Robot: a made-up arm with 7 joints.
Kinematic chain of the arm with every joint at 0, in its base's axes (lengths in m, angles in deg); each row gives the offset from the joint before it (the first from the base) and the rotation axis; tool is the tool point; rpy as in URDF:
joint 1: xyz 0 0 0.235 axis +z
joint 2: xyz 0 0 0 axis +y
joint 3: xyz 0 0 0.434 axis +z
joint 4: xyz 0.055 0 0 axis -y
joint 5: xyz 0.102 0 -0.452 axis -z
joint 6: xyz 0 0 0 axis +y
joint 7: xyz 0.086 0 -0.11 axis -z
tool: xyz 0 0 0 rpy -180 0 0
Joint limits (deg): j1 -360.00..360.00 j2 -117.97..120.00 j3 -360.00..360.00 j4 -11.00..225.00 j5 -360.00..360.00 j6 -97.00..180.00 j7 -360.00..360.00
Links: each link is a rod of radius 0.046 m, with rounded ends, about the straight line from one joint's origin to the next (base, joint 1, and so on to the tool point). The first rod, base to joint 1, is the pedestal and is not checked.
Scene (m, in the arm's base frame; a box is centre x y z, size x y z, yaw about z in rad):
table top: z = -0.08
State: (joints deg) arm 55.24 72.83 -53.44 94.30 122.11 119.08 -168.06
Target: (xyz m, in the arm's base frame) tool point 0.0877 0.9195 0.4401
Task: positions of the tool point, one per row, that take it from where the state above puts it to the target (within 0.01 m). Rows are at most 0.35 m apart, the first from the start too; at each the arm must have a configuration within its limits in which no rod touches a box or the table.
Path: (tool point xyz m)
1: 0.5737 0.6600 0.1518
2: 0.3567 0.8426 0.2867
3: 0.0876 0.9195 0.4401

